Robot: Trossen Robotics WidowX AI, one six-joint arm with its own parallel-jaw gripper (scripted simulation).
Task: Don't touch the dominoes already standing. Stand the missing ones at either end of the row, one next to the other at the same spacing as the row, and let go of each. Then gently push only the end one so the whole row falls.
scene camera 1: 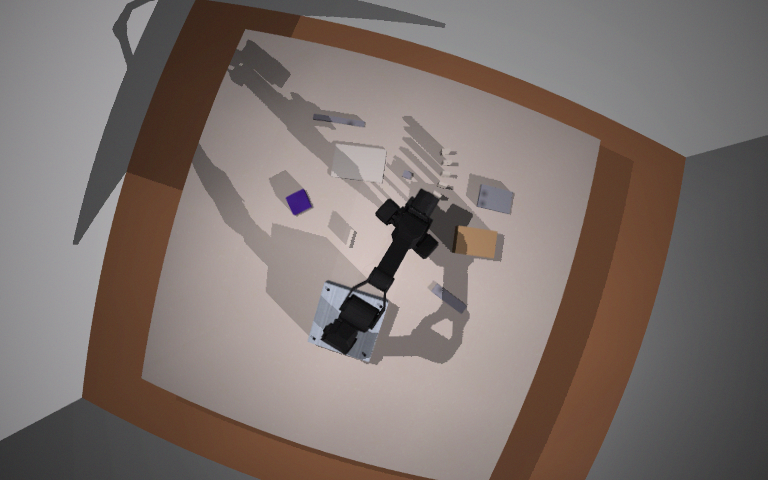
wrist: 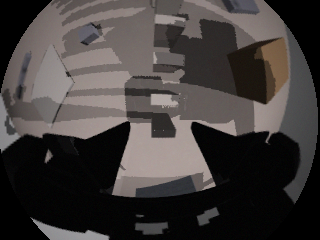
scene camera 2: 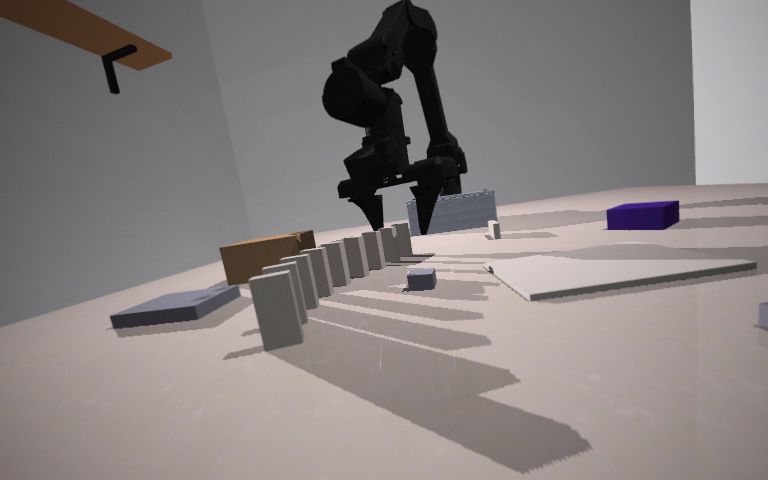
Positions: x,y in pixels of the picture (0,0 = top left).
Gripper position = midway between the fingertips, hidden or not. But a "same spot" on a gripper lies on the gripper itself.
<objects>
The gripper shows in scene camera 1 [405,229], in the wrist view and in scene camera 2. An orange-brown box shows in scene camera 1 [471,241], in the wrist view [260,69] and in scene camera 2 [243,260]. A flat white plate shows in scene camera 1, in the wrist view and in scene camera 2 [588,270]. One and the same spot on the gripper: [wrist: 228,156] is [scene camera 2: 371,201]. One and the same spot on the flat white plate: [wrist: 52,84] is [scene camera 1: 369,167].
</objects>
